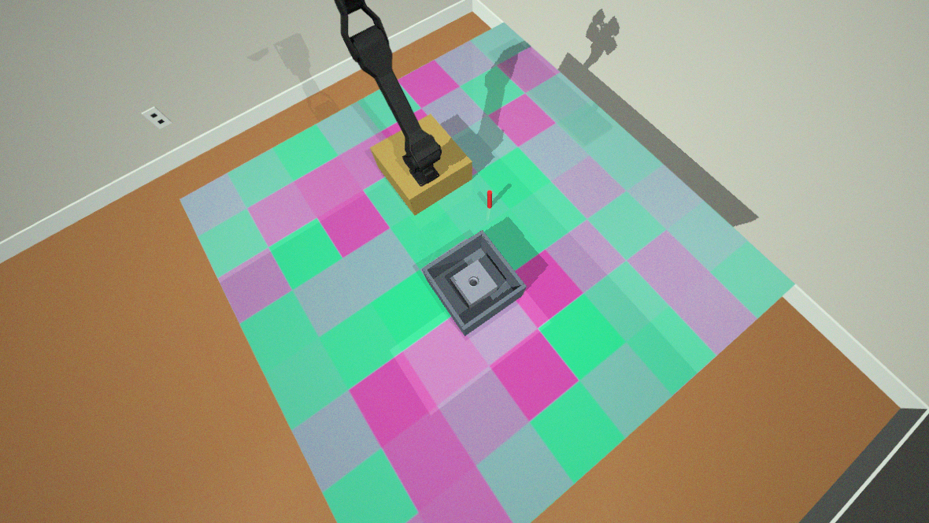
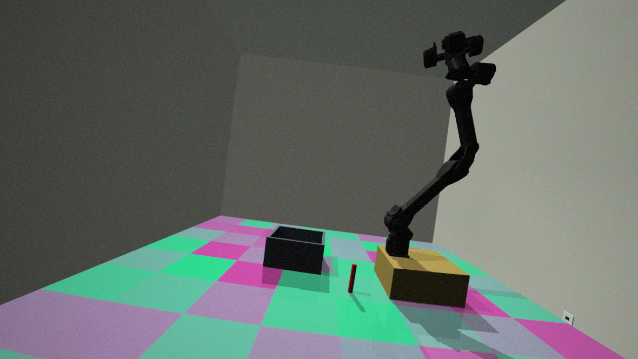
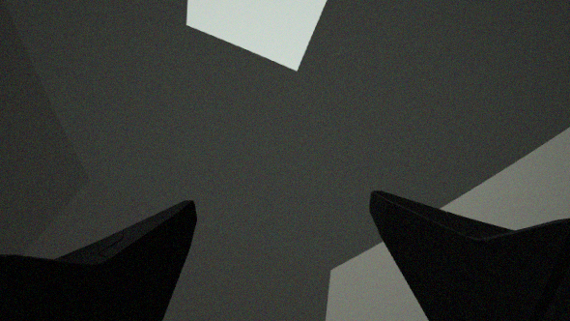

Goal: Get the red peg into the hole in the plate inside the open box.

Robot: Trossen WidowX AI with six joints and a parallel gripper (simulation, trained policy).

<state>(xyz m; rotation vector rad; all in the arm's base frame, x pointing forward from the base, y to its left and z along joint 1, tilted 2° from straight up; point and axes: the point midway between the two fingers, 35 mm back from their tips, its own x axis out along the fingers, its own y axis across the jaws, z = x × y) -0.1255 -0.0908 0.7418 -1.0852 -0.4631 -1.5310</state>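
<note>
My gripper tip is 83 cm above the red peg, 26 cm short of it and 22 cm to the right of it. From my gripper tip the other things lie so: box (84 cm below, 44 cm ahead, 3 cm to the left); light plate (82 cm below, 44 cm ahead, 3 cm to the left).
</note>
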